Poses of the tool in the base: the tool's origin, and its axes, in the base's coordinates. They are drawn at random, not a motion.
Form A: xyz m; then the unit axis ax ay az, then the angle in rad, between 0 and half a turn.
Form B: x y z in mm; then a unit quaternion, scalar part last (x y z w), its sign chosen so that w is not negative. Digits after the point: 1 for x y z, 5 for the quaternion.
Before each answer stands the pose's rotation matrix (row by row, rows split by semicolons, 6 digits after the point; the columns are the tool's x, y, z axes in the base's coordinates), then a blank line. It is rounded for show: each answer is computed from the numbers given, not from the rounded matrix.
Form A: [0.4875, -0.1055, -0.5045, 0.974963, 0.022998, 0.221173, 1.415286]
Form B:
0.958212 -0.199555 0.204958; 0.237453 0.155331 -0.958899; 0.159517 0.967497 0.196225

[487.5, -105.5, -504.5, 0.63377, 0.01495, 0.14377, 0.75990]
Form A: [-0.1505, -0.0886, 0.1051, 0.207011, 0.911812, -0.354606, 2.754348]
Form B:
-0.843419 0.497446 0.202956; 0.229621 0.675286 -0.700901; -0.485714 -0.544551 -0.683773

[-150.5, -88.6, 105.1, 0.20314, 0.89477, -0.34798, 0.19241]
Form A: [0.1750, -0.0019, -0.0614, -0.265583, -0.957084, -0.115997, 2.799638]
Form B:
-0.805116 0.532551 -0.261108; 0.454757 0.836884 0.304668; 0.380768 0.126552 -0.915969

[175.0, -1.9, -61.4, -0.26171, -0.94313, -0.11431, 0.17015]
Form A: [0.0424, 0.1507, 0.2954, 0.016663, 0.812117, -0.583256, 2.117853]
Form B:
-0.519754 0.518707 0.678822; -0.477564 0.482433 -0.734297; -0.708371 -0.705834 -0.003030

[42.4, 150.7, 295.4, 0.01453, 0.70803, -0.50850, 0.48981]
